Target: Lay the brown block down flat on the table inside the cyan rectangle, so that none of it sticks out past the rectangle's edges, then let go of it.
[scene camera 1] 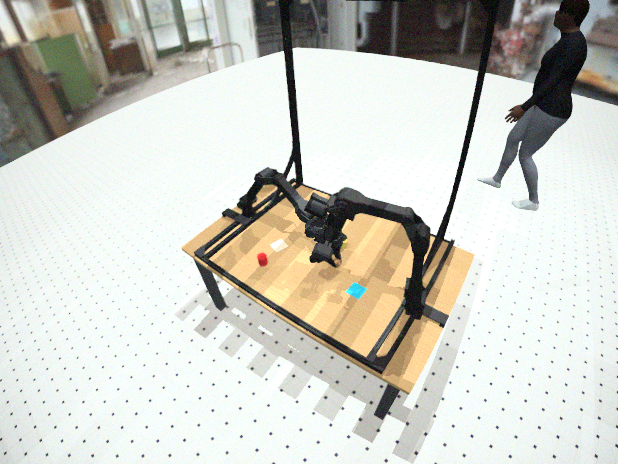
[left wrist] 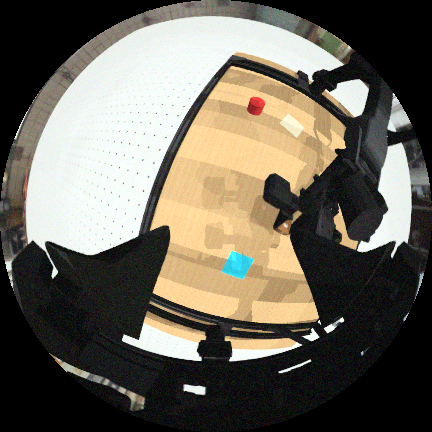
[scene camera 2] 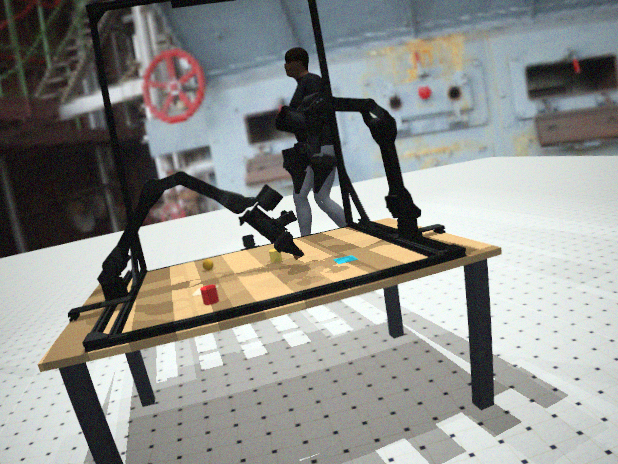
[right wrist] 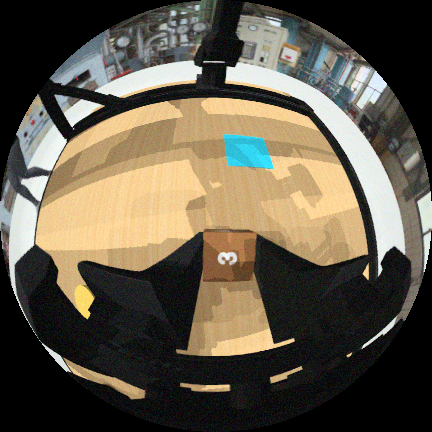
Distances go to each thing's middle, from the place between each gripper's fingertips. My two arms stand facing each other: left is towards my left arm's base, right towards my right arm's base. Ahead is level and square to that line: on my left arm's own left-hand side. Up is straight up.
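With the cyan rectangle point(right wrist: 241, 150) as my reference, my left gripper is 23 cm above it, 10 cm to the right of it and 9 cm past it.
My right hand is 4 cm short of the rectangle and 3 cm above it, and it is also 12 cm to the right of the rectangle.
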